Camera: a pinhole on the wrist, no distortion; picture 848 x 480 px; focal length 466.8 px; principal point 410.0 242.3 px. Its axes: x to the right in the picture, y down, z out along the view. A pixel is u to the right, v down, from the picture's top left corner.
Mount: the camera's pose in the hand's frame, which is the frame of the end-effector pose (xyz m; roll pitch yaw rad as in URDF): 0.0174 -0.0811 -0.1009 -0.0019 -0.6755 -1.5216
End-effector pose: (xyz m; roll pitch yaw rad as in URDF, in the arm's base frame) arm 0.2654 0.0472 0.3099 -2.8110 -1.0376 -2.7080
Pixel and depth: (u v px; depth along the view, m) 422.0 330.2 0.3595
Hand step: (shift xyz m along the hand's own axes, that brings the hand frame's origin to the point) 0.0750 0.1395 0.1853
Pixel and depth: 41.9 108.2 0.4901
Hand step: -0.1522 0.5195 0.0401
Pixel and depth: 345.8 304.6 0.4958
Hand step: 0.0666 0.2849 0.2433
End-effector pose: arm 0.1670 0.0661 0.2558 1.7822 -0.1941 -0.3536
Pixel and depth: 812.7 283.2 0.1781
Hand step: 0.0337 -0.0889 0.1341
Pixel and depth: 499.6 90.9 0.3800
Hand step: -0.1139 0.0935 0.2414
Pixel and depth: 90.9 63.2 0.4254
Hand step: -0.1691 0.4034 0.0495
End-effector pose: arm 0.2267 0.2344 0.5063 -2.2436 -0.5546 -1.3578
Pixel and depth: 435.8 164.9 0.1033
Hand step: -0.0025 -0.0218 -0.0167
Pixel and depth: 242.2 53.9 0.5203
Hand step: -0.2145 0.3796 0.1885
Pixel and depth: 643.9 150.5 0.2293
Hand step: -0.0298 -0.0296 0.1500
